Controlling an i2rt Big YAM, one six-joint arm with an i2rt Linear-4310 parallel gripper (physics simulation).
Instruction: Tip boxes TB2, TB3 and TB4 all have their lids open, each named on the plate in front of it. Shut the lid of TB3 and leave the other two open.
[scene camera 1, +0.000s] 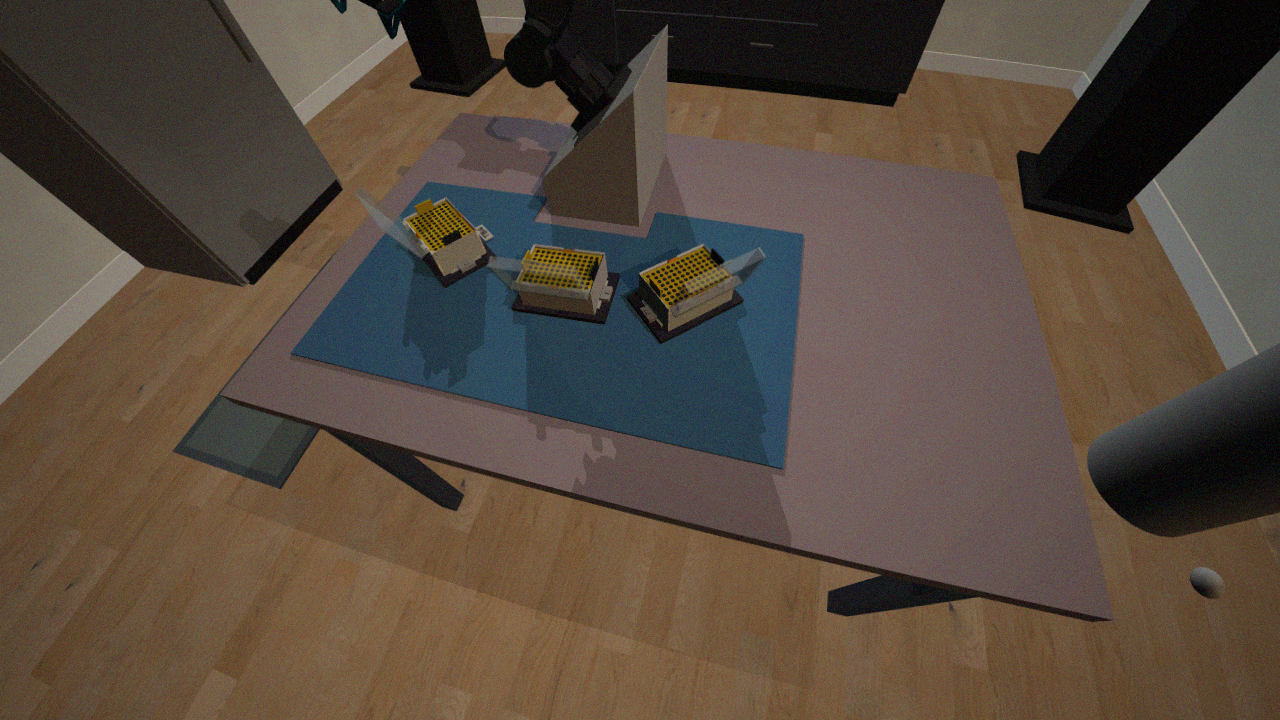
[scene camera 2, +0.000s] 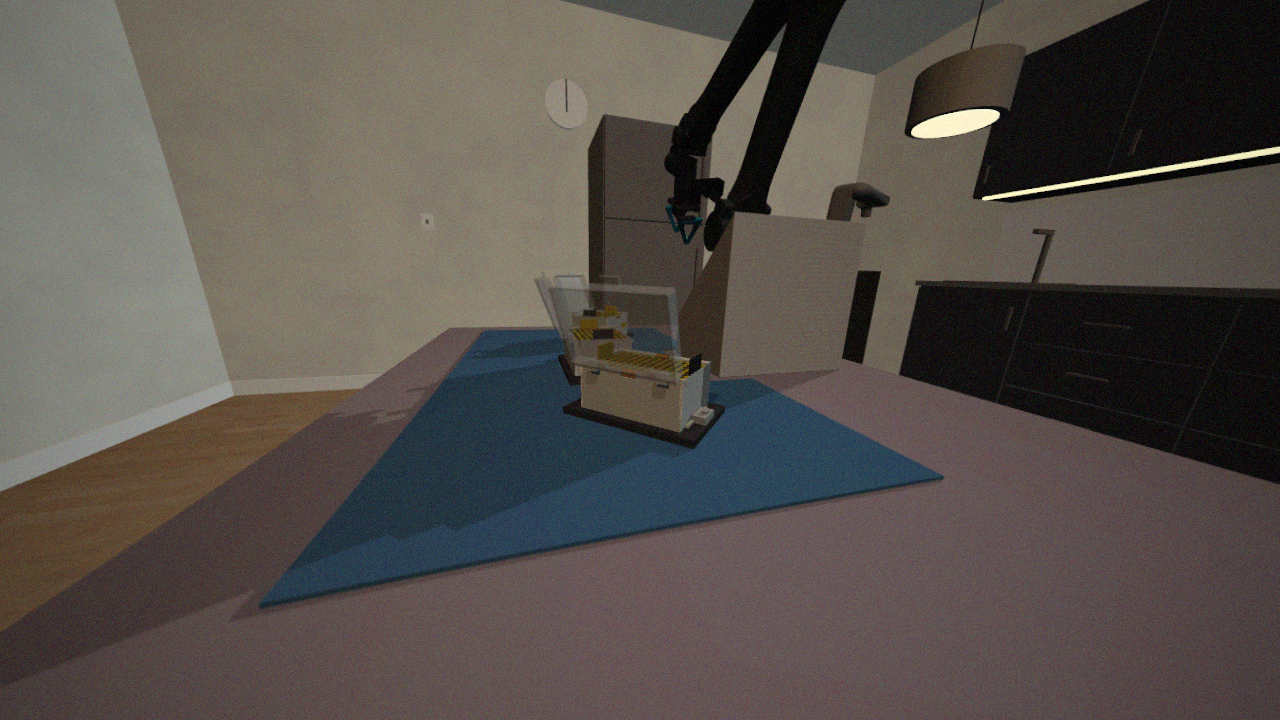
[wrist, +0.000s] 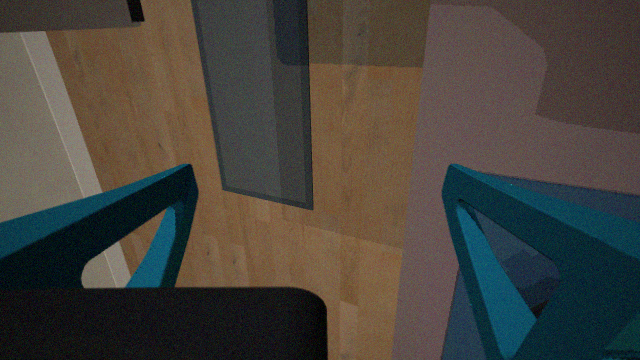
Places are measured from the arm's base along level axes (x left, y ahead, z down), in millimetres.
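Pixels of known places: gripper, fingertip midpoint: (scene camera 1: 368, 24) (scene camera 2: 681, 237) (wrist: 320, 178); arm's base, origin of the base link: (scene camera 1: 603, 102) (scene camera 2: 761, 273).
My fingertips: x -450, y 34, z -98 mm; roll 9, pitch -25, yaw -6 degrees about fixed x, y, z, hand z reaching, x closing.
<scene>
For each thing: its top centre in the pictures, then the offset to it from my fingertips. "*": a spot on its surface instead. Level surfaces: height alone.
- left box, middle of its top: (scene camera 1: 444, 218) (scene camera 2: 605, 311) dx +261, dy +238, dz +193 mm
- middle box, surface spot: (scene camera 1: 563, 297) * dx +541, dy +325, dz +193 mm
- right box, surface spot: (scene camera 2: 631, 399) * dx +730, dy +238, dz +228 mm
- left box's clear lid, surface spot: (scene camera 1: 389, 222) * dx +274, dy +340, dz +115 mm
- right box's clear lid, middle of its top: (scene camera 2: 616, 275) (scene camera 1: 720, 256) dx +746, dy +257, dz +105 mm
- middle box's clear lid, surface spot: (scene camera 1: 503, 271) * dx +482, dy +361, dz +125 mm
- blue mat, its level: dz +259 mm
- pinkish table, its level: dz +262 mm
Three pale tip boxes with yellow perforated tops stand on dark bases: a left box (scene camera 1: 460, 257), a middle box (scene camera 1: 563, 298) and a right box (scene camera 1: 699, 308) (scene camera 2: 631, 399). The left box's clear lid (scene camera 1: 389, 222) stands open to its left. The right box's clear lid (scene camera 1: 742, 265) (scene camera 2: 626, 313) is raised. The middle box's clear lid (scene camera 1: 503, 271) also appears raised. The name plates are too small to read, so I cannot tell which box is TB3. My gripper (scene camera 1: 366, 17) (scene camera 2: 684, 229) (wrist: 320, 178) is open and empty, high up and away from the boxes.
The boxes stand on a blue mat (scene camera 1: 644, 385) (scene camera 2: 537, 483) on a pinkish table (scene camera 1: 913, 313) (scene camera 2: 805, 591) (wrist: 465, 90). A tall pale angular block (scene camera 1: 595, 174) (scene camera 2: 787, 300) stands behind the middle and right boxes, near the arm. A fridge (scene camera 2: 640, 179) is in the background.
</scene>
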